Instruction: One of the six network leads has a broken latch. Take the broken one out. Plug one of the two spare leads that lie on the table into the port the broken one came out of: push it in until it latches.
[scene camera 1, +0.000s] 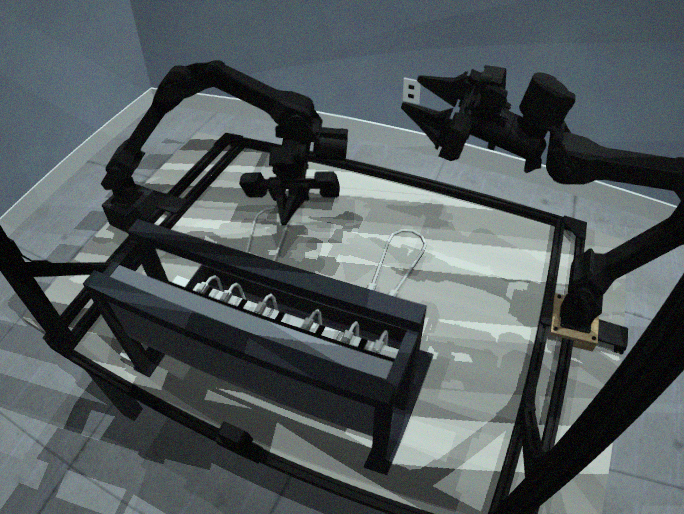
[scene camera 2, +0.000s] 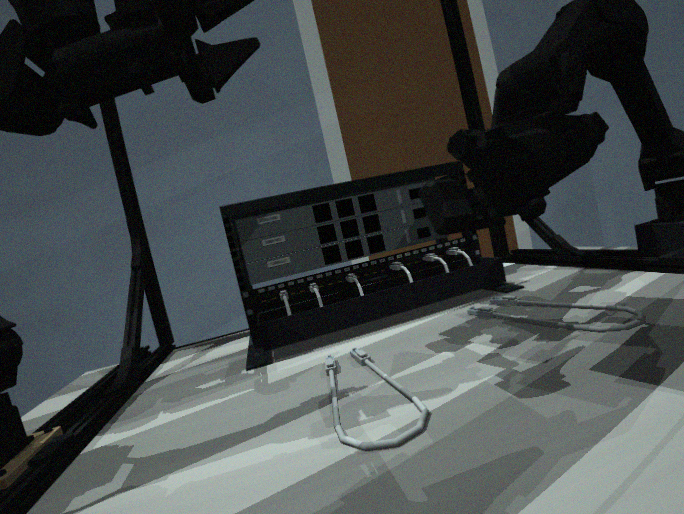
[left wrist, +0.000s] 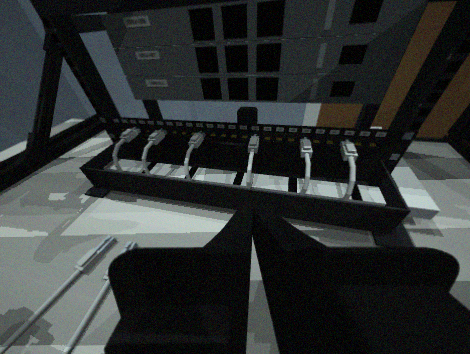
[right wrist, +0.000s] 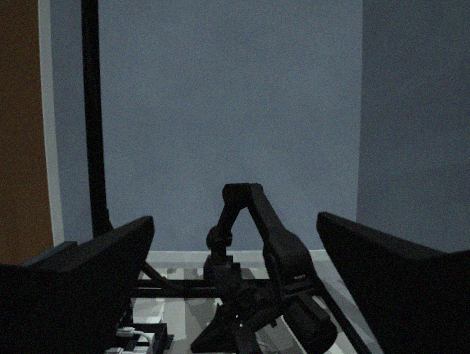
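Observation:
Six grey leads stand in the black rack's port row; in the left wrist view the fourth from the left and the rightmost show plainly. Which latch is broken is too small to tell. One spare lead lies looped on the table, its two plugs toward the rack. The other spare lead lies nearer the left arm. My left gripper is shut, nothing between its fingertips, above the table in front of the rack, apart from the leads. My right gripper is open, high and empty.
The rack has a long tray wall below its ports; the leads curve down behind it. Switch units sit above the port row. A black frame runs around the table. The left arm shows low in the right wrist view.

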